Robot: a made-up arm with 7 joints.
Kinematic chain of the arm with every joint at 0, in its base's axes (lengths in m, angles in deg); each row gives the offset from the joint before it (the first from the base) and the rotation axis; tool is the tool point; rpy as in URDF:
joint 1: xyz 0 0 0.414 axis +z
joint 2: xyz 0 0 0 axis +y
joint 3: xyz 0 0 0.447 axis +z
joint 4: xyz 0.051 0 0 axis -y
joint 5: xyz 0.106 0 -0.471 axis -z
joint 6: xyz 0 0 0 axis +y
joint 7: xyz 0.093 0 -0.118 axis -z
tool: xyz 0 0 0 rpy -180 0 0
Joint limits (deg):
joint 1: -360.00..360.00
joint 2: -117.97..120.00
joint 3: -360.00..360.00
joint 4: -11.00..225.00
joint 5: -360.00..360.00
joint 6: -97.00..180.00
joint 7: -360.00..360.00
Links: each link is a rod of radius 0.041 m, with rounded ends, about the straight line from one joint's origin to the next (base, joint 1, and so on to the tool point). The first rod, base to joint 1, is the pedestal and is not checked.
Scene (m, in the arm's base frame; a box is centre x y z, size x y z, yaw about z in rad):
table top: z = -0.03
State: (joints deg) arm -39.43 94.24 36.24 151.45 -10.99 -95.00 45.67
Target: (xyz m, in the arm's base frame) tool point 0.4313 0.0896 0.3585
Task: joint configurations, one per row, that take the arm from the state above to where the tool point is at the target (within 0.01 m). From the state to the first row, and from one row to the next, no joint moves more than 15 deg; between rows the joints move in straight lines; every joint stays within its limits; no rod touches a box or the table.
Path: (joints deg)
1: -40.21 92.00 39.31 137.59 -13.58 -95.22 45.67
2: -40.98 89.77 42.38 123.73 -16.17 -95.44 45.67
3: -41.76 87.53 45.45 109.87 -18.77 -95.67 45.67
4: -42.53 85.29 48.52 96.01 -21.36 -95.89 45.67
5: -43.31 83.06 51.60 82.15 -23.95 -96.11 45.67
6: -44.08 80.82 54.67 68.29 -26.54 -96.33 45.67
7: -44.86 78.59 57.74 54.43 -29.14 -96.56 45.67
8: -45.63 76.35 60.81 40.56 -31.73 -96.78 45.67
9: -46.41 74.11 63.88 26.70 -34.32 -97.00 45.67

